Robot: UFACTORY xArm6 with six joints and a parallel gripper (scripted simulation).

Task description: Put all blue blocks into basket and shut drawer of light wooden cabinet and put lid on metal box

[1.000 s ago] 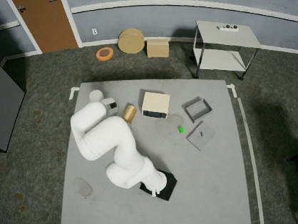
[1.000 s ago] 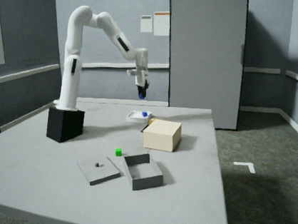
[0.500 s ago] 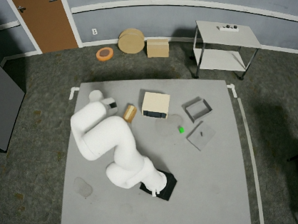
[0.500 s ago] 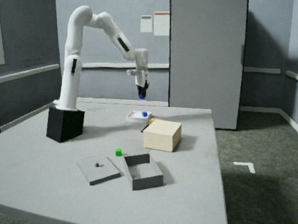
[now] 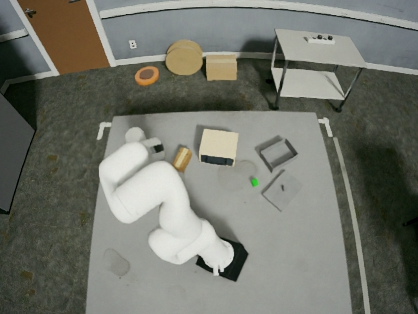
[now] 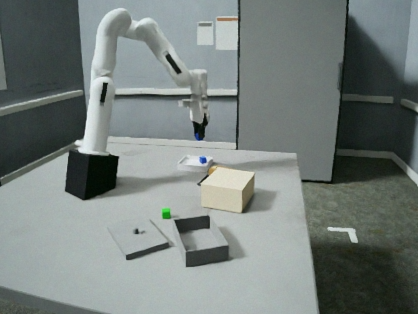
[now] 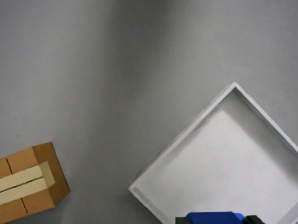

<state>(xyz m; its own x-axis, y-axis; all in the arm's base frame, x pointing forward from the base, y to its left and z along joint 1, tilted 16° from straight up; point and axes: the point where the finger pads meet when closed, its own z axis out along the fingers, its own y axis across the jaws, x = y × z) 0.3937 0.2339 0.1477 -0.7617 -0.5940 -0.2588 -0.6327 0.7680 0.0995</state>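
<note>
My hand is 170 mm above the white basket, 40 mm to the right of it and 30 mm past it. Round my hand: light wooden cabinet 330 mm to the right, 150 mm ahead, 140 mm below; brown box 140 mm below, 130 mm to the right, 120 mm ahead; dark-rimmed drawer 320 mm to the right, 140 mm below, 140 mm ahead.
</note>
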